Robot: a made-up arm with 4 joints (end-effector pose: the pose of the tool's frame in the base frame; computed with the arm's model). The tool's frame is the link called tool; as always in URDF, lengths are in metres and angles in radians. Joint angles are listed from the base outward.
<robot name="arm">
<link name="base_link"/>
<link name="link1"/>
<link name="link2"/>
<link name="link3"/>
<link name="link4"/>
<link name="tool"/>
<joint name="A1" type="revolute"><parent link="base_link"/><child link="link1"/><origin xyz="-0.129 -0.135 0.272" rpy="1.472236 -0.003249 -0.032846"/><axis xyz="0 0 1"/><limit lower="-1.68" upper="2.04" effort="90" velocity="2.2"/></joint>
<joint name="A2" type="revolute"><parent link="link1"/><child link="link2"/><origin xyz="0.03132 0.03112 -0.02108" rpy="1.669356 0.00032 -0.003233"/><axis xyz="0 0 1"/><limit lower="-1.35" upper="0.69" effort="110" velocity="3.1"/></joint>
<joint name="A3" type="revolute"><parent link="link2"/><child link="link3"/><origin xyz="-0.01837 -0.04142 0.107" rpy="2.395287 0.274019 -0.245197"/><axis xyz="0 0 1"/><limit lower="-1.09" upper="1.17" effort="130" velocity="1.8"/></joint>
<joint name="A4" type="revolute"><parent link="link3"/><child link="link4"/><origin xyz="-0.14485 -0.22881 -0.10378" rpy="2.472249 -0.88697 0.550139"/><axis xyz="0 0 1"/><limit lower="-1.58" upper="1.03" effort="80" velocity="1.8"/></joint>
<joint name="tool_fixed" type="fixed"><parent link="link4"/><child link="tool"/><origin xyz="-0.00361 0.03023 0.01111" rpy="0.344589 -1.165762 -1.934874"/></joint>
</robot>
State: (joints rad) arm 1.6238 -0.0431 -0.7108 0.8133
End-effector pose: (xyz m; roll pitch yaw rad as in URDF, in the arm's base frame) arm 0.0664 -0.2985 0.0996 -2.4632 -1.2156 -2.1163
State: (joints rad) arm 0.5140 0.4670 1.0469 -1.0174
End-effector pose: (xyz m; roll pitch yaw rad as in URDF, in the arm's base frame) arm -0.0657 -0.3067 0.3667 -0.9281 0.2609 -0.4321
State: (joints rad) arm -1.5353 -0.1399 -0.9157 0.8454
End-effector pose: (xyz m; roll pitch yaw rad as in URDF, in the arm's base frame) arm -0.3706 -0.2250 0.4711 0.6753 0.9429 -1.2026
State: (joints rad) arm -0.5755 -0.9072 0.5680 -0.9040
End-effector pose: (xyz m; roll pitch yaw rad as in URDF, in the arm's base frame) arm 0.0735 -0.2303 0.1946 -0.2838 0.9279 0.8912
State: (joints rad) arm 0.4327 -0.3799 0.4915 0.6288
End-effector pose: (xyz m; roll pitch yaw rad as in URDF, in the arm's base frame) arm -0.0118 -0.3411 0.3619 0.7235 0.2527 0.5810
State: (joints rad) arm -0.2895 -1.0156 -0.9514 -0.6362
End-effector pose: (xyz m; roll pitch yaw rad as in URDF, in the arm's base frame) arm -0.2035 -0.3744 0.0950 0.4543 0.4232 -0.0585
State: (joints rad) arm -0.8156 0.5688 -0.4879 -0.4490
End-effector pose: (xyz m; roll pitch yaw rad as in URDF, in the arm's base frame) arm -0.3702 -0.1341 0.3827 -0.5130 0.3535 -1.5866
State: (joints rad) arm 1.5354 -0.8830 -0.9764 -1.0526
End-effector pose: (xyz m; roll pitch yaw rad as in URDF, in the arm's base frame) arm 0.0708 -0.3477 0.2396 0.9804 -1.3000 -0.8398
